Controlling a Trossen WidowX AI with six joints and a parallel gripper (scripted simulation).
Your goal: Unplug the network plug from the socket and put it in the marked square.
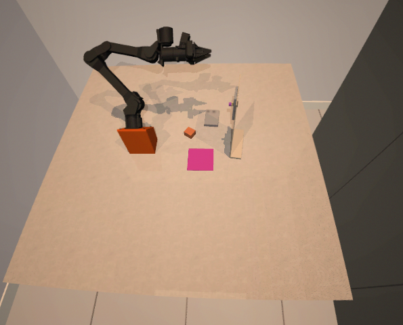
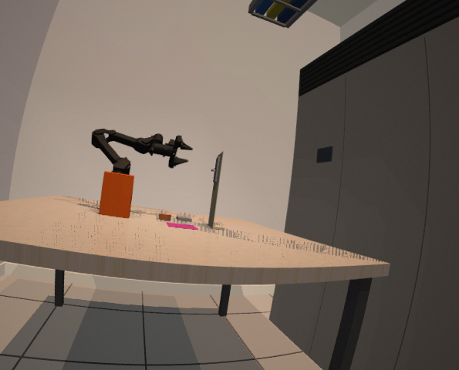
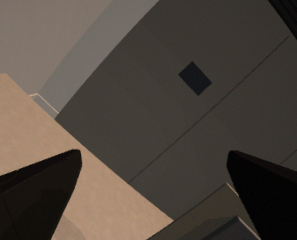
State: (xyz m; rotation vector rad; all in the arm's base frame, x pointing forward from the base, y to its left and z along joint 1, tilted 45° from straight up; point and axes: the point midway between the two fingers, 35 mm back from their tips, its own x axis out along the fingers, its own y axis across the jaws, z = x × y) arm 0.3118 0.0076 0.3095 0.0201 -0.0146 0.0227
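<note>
Now: gripper tip 90 mm short of the plug, 220 mm to the left of it and 80 mm above it. Round my gripper tip: small orange-brown block 110 mm behind, 160 mm to the right, 330 mm below; then small grey frame-like piece 60 mm to the right, 330 mm below; then upright grey panel 110 mm ahead, 220 mm to the right, 180 mm below.
</note>
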